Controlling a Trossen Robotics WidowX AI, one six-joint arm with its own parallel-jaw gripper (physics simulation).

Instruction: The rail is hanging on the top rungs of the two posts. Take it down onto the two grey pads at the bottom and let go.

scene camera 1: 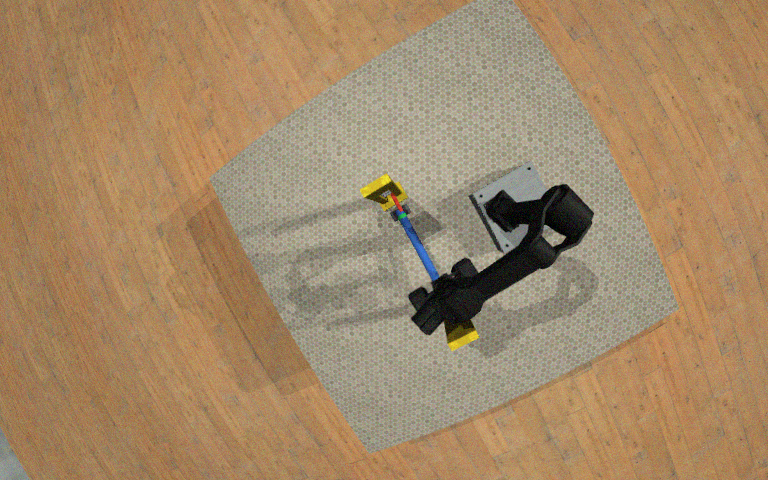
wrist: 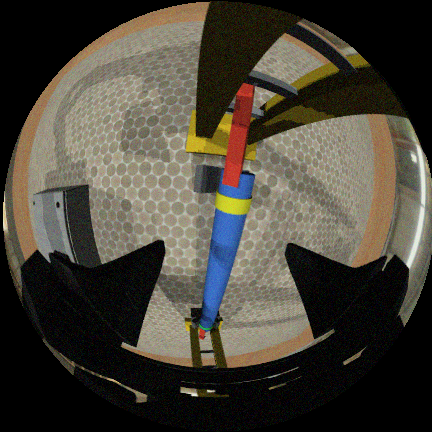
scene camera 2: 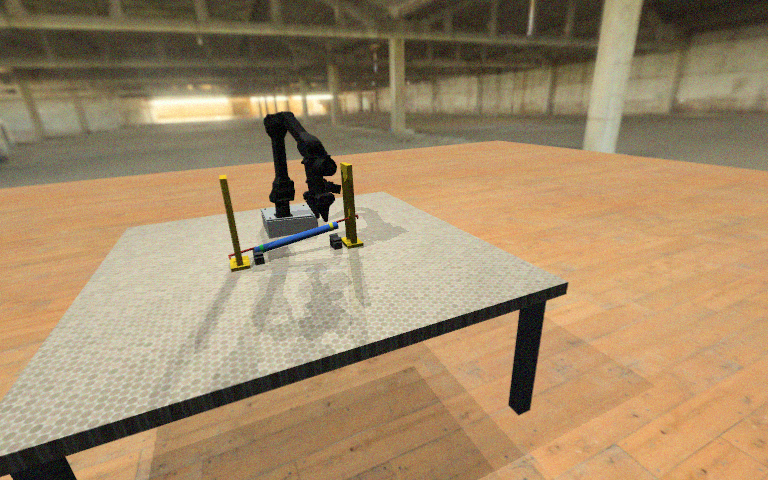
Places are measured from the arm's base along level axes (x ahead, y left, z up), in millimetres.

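Pixels of known places: gripper, fingertip midpoint: (wrist: 227, 249) (scene camera 2: 322, 220); arm's base, origin of the base link: (scene camera 1: 497, 208) (scene camera 2: 283, 215).
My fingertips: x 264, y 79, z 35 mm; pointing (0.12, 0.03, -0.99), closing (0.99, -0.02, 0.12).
Ahead of a thing's pixels: the offset from my fingertips to its middle. "spot": to the spot under its first point. Level surfaces: height alone.
The blue rail @[dx -2, dy -95, dz -48 mm] (scene camera 1: 417, 246) (scene camera 2: 294, 237) (wrist: 225, 255) is tilted in scene camera 2. Its green-banded end is low, at the left grey pad @[dx -15, dy -234, dz -88 mm] (scene camera 2: 258, 258). Its yellow-banded end is higher, above and apart from the right grey pad @[dx +7, dy +41, dz -88 mm] (scene camera 2: 335, 242) (wrist: 205, 179). The red bar @[spot: dx +6, dy +70, dz -11 mm] (wrist: 237, 145) at that end reaches between the uprights of the right post @[dx +12, dy +103, dz +40 mm] (scene camera 2: 348, 206) (wrist: 227, 55); which rung bears it is unclear. The other red bar reaches the left post @[dx -20, dy -296, dz +40 mm] (scene camera 2: 229, 217). My gripper (scene camera 2: 323, 218) (wrist: 227, 249) is open above the rail near the yellow end, with nothing between its fingers.
The arm's grey base (scene camera 1: 523, 183) (scene camera 2: 288, 223) (wrist: 52, 217) stands behind the rail in scene camera 2. The posts rise on both sides on yellow feet @[spot: dx +15, dy -301, dz -93 mm] (scene camera 2: 239, 264) @[spot: dx +46, dy +91, dz -96 mm] (scene camera 2: 352, 243). The tiled table top @[dz -110 mm] (scene camera 1: 464, 101) (scene camera 2: 396, 288) has a dark edge. The arm hides part of the rail from above.
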